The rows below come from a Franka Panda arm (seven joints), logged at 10 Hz.
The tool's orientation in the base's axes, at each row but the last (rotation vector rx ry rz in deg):
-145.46, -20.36, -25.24
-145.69, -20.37, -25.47
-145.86, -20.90, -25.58
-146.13, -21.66, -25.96
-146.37, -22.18, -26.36
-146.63, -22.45, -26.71
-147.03, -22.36, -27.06
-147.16, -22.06, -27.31
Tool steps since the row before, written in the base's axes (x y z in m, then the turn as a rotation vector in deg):
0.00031, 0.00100, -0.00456, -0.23, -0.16, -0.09
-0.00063, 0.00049, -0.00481, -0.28, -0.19, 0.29
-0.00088, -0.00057, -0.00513, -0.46, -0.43, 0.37
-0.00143, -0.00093, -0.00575, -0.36, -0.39, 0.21
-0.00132, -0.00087, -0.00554, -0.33, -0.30, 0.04
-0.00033, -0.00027, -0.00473, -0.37, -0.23, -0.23
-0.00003, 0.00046, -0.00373, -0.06, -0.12, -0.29
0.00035, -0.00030, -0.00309, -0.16, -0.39, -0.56
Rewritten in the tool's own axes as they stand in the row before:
-0.00128, 0.00138, 0.00429, -0.27, 0.10, -0.07
-0.00232, 0.00157, 0.00399, -0.18, -0.07, -0.40
-0.00285, 0.00248, 0.00363, -0.35, 0.03, -0.64
-0.00368, 0.00280, 0.00381, -0.31, 0.10, -0.47
-0.00352, 0.00265, 0.00371, -0.34, 0.11, -0.27
-0.00222, 0.00212, 0.00362, -0.47, 0.16, -0.03
-0.00143, 0.00117, 0.00327, -0.19, 0.20, 0.16
-0.00097, 0.00167, 0.00246, -0.44, 0.50, 0.21

